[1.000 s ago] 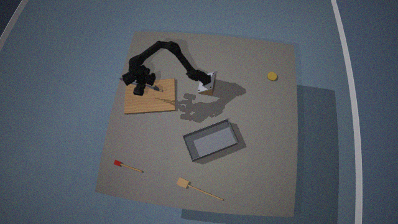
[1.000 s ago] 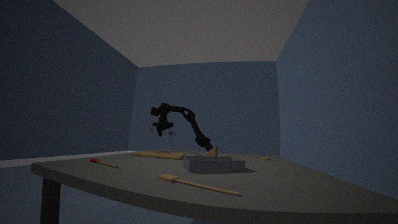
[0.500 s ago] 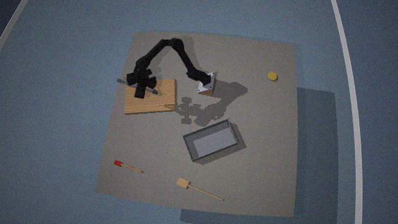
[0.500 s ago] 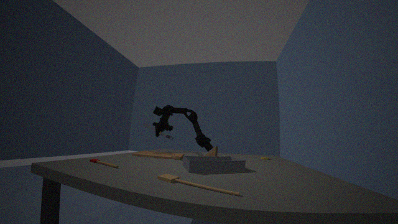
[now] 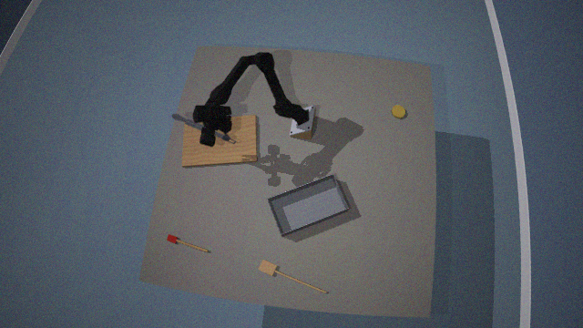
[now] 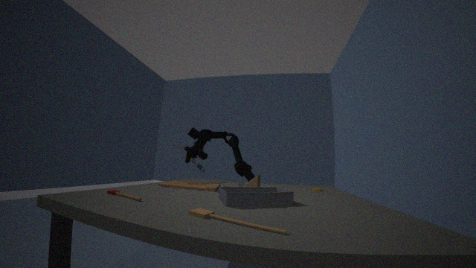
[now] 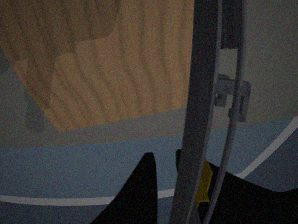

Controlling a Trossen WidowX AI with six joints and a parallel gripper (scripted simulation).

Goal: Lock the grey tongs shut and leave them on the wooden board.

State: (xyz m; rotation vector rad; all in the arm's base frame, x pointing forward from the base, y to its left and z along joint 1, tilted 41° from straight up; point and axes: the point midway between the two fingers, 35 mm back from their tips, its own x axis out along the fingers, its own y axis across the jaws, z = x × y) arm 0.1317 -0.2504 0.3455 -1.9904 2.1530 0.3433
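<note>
My gripper tip is 3 cm past the wooden board, 4 cm to the right of it and 15 cm above it. Also, from my gripper tip: grey roasting tin 29 cm ahead, 45 cm to the left, 13 cm below; then yellow disc 19 cm behind, 90 cm to the left, 14 cm below.
</note>
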